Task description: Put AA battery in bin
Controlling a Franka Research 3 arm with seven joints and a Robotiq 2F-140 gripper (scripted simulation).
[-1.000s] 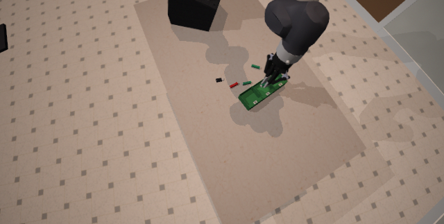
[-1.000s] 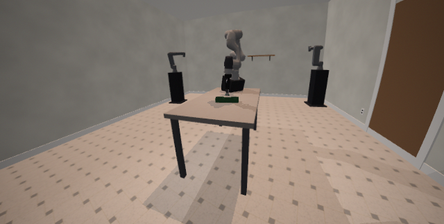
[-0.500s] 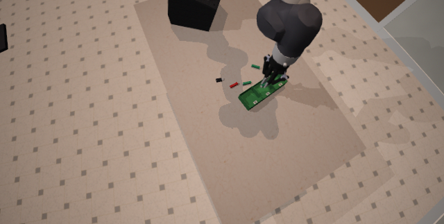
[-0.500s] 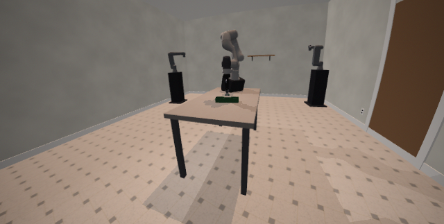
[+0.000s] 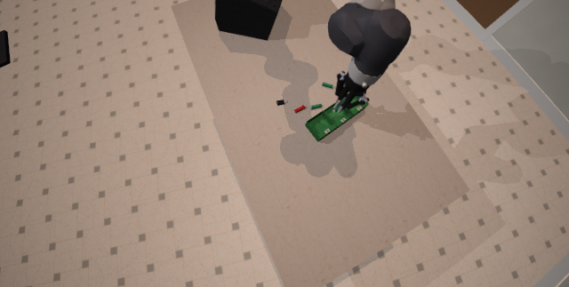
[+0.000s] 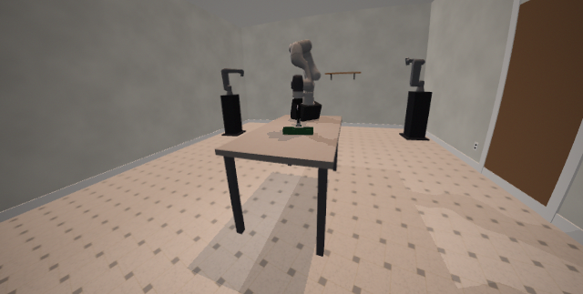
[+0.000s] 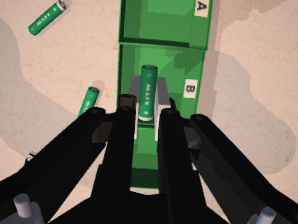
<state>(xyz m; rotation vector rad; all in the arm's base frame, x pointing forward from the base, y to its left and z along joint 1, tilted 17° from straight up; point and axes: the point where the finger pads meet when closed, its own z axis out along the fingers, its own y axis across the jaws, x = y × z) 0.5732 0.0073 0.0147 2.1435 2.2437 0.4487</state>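
Now: the green bin 7 cm below my hand and 1 cm ahead of it. Also, from my hand: green AA battery: 3 cm below; black part: 16 cm to the right, 15 cm behind, 9 cm below; red cell: 11 cm to the right, 9 cm behind, 8 cm below.
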